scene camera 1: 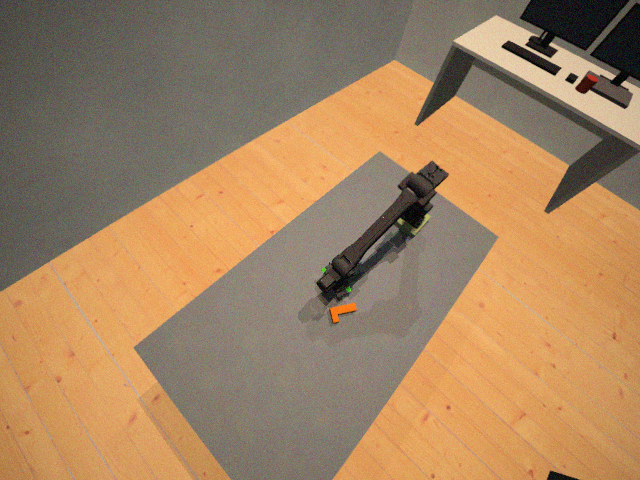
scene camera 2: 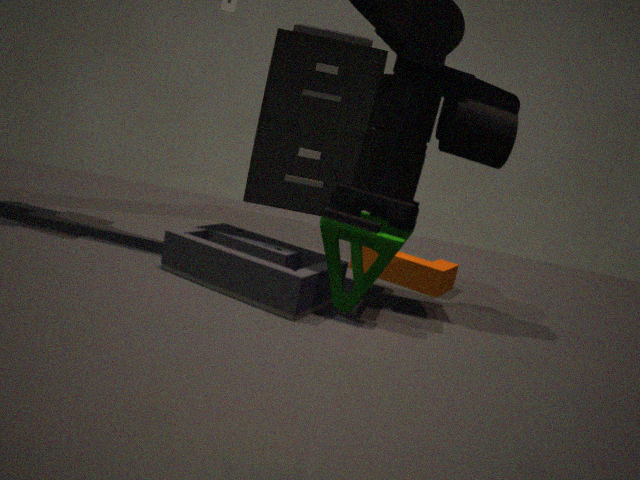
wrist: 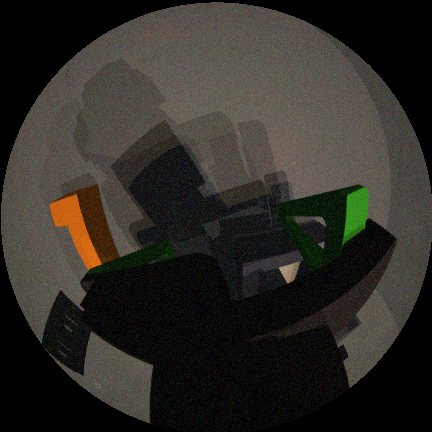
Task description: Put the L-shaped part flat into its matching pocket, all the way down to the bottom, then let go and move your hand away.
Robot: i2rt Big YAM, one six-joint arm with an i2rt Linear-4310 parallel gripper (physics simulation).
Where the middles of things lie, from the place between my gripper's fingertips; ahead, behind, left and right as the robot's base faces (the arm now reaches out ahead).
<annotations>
Right now the orange L-shaped part (scene camera 2: 435,278) is 80 mm ahead of my hand, 100 mm to the left of it and 10 mm above it. Also, from my hand: dark grey pocket block (wrist: 263,260) 90 mm behind, 20 mm above.
</annotations>
